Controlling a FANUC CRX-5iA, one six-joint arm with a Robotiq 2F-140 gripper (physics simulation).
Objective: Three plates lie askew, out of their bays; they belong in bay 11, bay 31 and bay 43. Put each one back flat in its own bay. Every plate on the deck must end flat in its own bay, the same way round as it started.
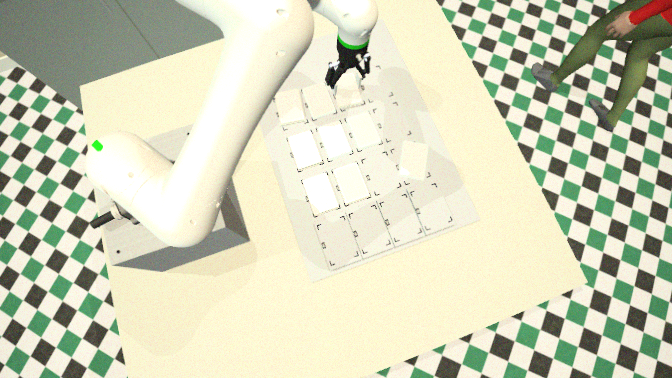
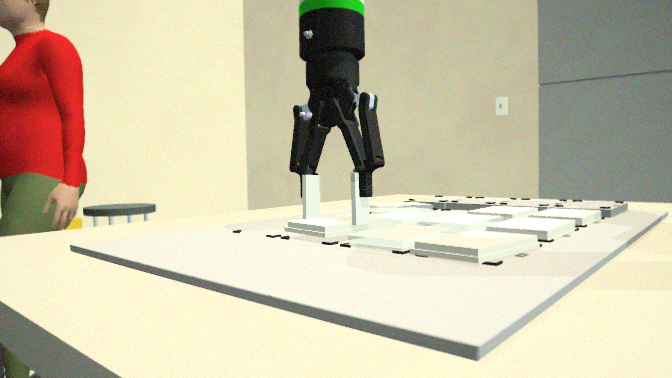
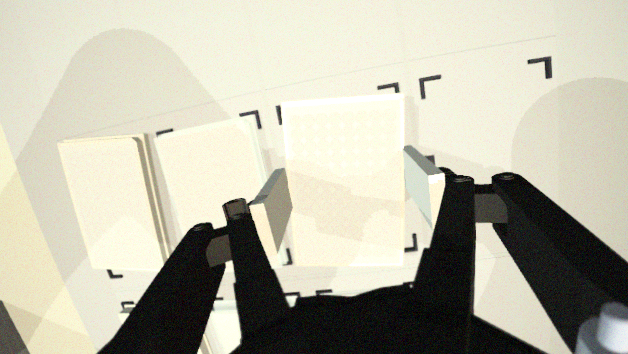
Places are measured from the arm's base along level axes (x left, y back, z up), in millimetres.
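Pixels of known places: gripper, fingertip midpoint: (image 1: 345, 88) (image 2: 335, 223) (image 3: 344, 177).
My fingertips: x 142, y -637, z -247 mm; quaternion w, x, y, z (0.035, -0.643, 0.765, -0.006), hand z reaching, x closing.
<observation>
Behind a point stands the place of what it marks.
My gripper (image 1: 348, 87) @[x 141, y -637, z -247 mm] (image 2: 334, 212) @[x 141, y -637, z -247 mm] (image 3: 344, 177) @[x 141, y -637, z -247 mm] is shut on a white plate (image 1: 349, 98) @[x 97, y -626, z -241 mm] (image 2: 316, 227) @[x 201, y -630, z -245 mm] (image 3: 345, 130) @[x 173, y -649, z -241 mm] by its long sides. It holds the plate level, low over bay 31 in the far row, turned slightly against the black corner marks. The bay's label is hidden. A second askew plate (image 1: 290, 106) @[x 178, y -433, z -249 mm] (image 2: 475, 245) @[x 236, y -418, z -248 mm] (image 3: 107, 200) @[x 190, y -433, z -249 mm] lies turned at bay 11, at the row's left end. A third askew plate (image 1: 414, 160) @[x -211, y -696, z -249 mm] lies turned across the marks of bay 43, at the right of the third row.
Beside the held plate, a neighbouring plate (image 1: 319, 101) @[x 144, y -531, z -250 mm] (image 3: 210, 180) @[x 173, y -535, z -250 mm] sits in bay 21. Several more plates stand in the second and third rows of the deck (image 1: 316, 274) @[x -369, y -230, z -265 mm] (image 2: 280, 295) @[x 424, y -520, z -265 mm]. The near row shows bay outlines. A person (image 1: 625, 55) (image 2: 45, 125) stands beyond the table.
</observation>
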